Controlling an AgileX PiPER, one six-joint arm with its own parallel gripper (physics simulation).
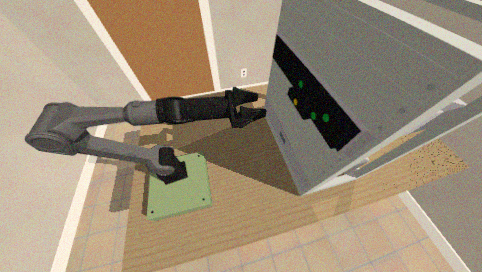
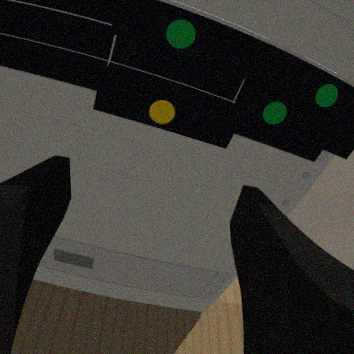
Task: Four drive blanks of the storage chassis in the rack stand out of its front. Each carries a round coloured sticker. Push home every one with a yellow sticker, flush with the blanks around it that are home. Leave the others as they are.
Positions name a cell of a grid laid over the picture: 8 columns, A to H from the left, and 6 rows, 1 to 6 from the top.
Labels:
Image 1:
my gripper: E3
grey rack: G2
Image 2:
my gripper: D4
grey rack: D4

